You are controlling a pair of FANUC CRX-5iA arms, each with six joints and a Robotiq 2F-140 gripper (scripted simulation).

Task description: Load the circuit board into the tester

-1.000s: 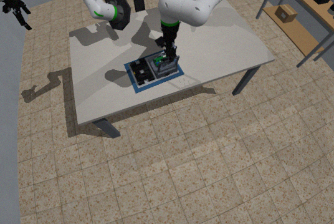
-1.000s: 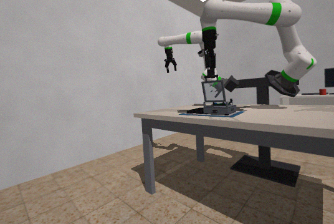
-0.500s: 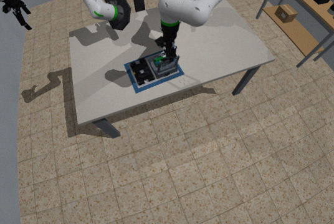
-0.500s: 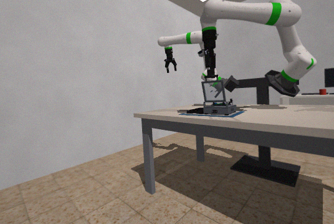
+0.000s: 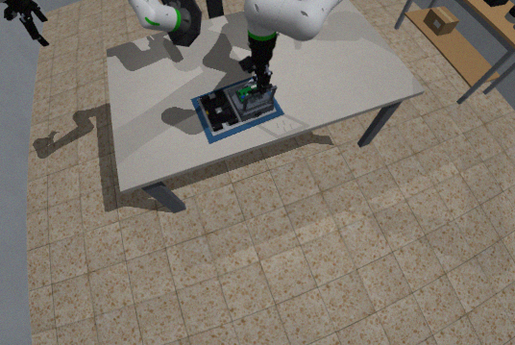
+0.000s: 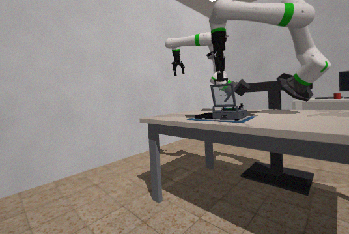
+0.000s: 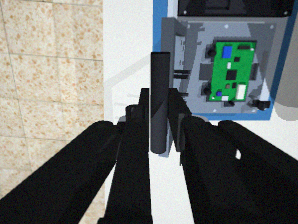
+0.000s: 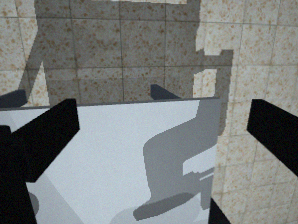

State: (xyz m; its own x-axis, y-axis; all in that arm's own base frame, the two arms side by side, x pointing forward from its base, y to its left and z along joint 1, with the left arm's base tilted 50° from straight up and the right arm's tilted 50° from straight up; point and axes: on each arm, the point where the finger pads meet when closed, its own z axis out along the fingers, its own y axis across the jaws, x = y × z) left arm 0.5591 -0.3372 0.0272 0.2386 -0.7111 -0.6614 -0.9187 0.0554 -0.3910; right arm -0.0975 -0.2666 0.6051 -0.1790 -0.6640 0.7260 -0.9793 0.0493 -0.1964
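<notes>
Right now my left hand is 22 cm past the black fitting, 1 cm to the right of it and 20 cm above it. From my left hand the other things lie so: black tray 11 cm behind, 20 cm to the right, 27 cm below; green circuit board 14 cm behind, 3 cm to the right, 21 cm below; clear lid 2 cm behind, 1 cm to the right, 10 cm below.
</notes>
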